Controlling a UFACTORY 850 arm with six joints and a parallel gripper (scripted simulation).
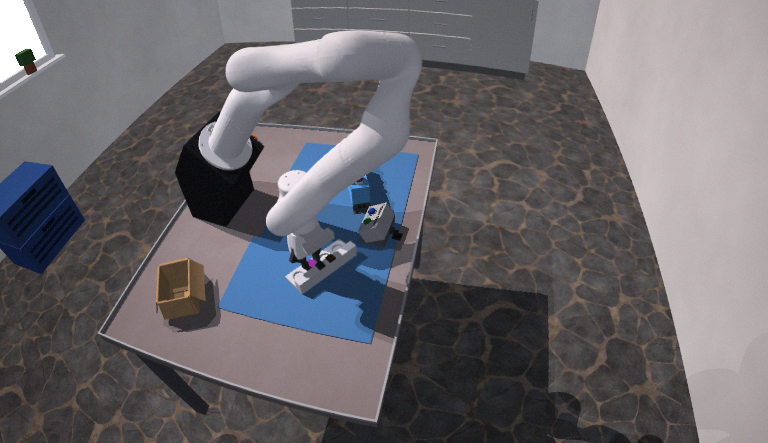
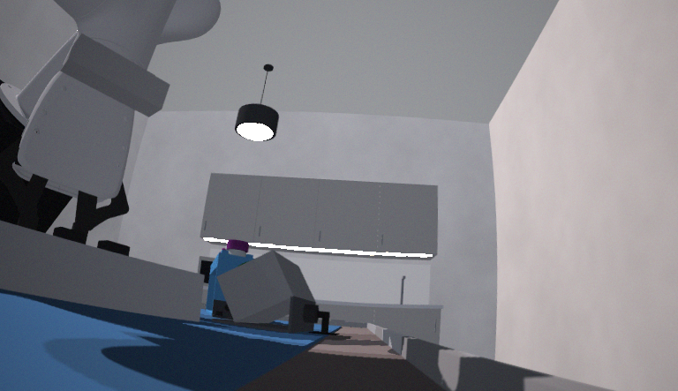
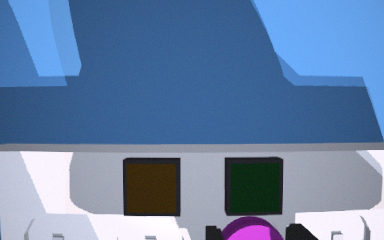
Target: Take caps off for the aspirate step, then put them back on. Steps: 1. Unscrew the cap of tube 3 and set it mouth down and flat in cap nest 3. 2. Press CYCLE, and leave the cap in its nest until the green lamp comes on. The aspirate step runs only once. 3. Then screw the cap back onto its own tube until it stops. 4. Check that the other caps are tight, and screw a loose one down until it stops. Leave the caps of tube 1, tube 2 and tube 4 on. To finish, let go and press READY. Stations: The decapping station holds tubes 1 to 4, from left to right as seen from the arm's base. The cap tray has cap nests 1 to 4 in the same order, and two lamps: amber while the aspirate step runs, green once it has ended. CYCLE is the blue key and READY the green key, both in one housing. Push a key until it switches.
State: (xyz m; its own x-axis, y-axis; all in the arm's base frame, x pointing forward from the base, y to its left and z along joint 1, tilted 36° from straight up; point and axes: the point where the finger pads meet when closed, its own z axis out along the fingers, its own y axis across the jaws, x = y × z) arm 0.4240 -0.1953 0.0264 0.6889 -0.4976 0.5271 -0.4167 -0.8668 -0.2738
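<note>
The blue key is 220 mm to the left of my hand, 130 mm ahead of it and 30 mm above it. Also, from my hand: grey key housing: 200 mm to the left, 150 mm ahead, 10 mm above; green key: 180 mm to the left, 130 mm ahead, 30 mm above; magenta cap: 20 mm below.
</note>
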